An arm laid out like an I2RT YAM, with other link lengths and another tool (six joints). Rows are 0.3 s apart.
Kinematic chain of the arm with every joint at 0, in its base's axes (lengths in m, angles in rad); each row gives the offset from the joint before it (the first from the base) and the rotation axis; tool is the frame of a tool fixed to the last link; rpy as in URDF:
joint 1: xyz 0 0 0.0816 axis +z
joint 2: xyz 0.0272 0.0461 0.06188 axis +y
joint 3: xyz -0.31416 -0.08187 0 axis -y
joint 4: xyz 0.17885 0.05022 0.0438 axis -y
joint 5: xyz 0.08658 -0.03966 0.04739 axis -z
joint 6: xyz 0.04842 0 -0.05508 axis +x
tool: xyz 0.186 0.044 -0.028 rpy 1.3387 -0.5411 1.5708
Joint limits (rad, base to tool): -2.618..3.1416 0..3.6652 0..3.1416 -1.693..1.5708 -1.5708..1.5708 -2.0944..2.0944
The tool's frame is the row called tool.
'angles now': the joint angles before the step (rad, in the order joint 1, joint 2, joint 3, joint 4, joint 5, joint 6). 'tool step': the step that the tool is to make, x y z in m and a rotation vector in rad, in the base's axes. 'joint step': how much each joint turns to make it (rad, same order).
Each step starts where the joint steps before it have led.
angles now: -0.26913 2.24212 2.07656 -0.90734 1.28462 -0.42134
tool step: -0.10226 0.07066 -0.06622 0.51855 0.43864 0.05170
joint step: -0.02746 0.00000 0.00000 -0.57642 -0.37843 0.00383
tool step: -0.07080 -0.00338 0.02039 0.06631 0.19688 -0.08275
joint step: -0.08430 0.00002 0.00002 -0.20677 0.00305 -0.00114
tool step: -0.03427 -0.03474 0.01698 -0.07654 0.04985 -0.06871
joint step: -0.10493 -0.00004 -0.00004 0.00004 0.09691 -0.01606
